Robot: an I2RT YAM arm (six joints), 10 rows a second.
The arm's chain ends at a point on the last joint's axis. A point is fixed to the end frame.
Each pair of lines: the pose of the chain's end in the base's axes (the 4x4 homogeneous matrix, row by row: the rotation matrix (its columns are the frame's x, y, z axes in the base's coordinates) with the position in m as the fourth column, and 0 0 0 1 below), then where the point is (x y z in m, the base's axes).
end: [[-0.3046, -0.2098, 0.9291, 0.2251], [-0.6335, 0.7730, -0.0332, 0.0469], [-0.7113, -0.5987, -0.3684, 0.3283], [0, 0, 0, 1]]
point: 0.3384 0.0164 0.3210
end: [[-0.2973, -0.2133, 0.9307, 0.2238], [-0.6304, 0.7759, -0.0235, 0.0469], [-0.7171, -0.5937, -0.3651, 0.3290], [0, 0, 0, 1]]
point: 0.3374 0.0173 0.3219
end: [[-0.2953, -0.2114, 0.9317, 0.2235], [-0.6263, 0.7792, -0.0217, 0.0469], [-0.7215, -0.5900, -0.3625, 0.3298], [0, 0, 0, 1]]
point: 0.3371 0.0173 0.3229
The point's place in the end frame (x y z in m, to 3 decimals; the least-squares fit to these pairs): -0.010 -0.043 0.109
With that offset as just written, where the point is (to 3 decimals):
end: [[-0.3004, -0.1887, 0.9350, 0.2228], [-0.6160, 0.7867, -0.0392, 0.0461], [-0.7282, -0.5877, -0.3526, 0.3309], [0, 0, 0, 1]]
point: 0.336 0.014 0.325
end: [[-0.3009, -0.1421, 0.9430, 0.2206], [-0.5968, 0.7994, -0.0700, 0.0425], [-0.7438, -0.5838, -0.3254, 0.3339], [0, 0, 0, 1]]
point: 0.333 0.006 0.331
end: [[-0.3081, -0.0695, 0.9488, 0.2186], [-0.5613, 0.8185, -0.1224, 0.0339], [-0.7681, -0.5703, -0.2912, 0.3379], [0, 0, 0, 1]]
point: 0.328 -0.009 0.338
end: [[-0.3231, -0.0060, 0.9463, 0.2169], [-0.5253, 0.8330, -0.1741, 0.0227], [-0.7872, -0.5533, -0.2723, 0.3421], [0, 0, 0, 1]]
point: 0.324 -0.027 0.344
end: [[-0.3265, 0.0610, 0.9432, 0.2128], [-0.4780, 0.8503, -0.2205, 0.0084], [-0.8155, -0.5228, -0.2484, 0.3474], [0, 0, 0, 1]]
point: 0.316 -0.047 0.351
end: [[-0.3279, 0.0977, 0.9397, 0.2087], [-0.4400, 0.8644, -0.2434, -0.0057], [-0.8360, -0.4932, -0.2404, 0.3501], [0, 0, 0, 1]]
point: 0.310 -0.065 0.353
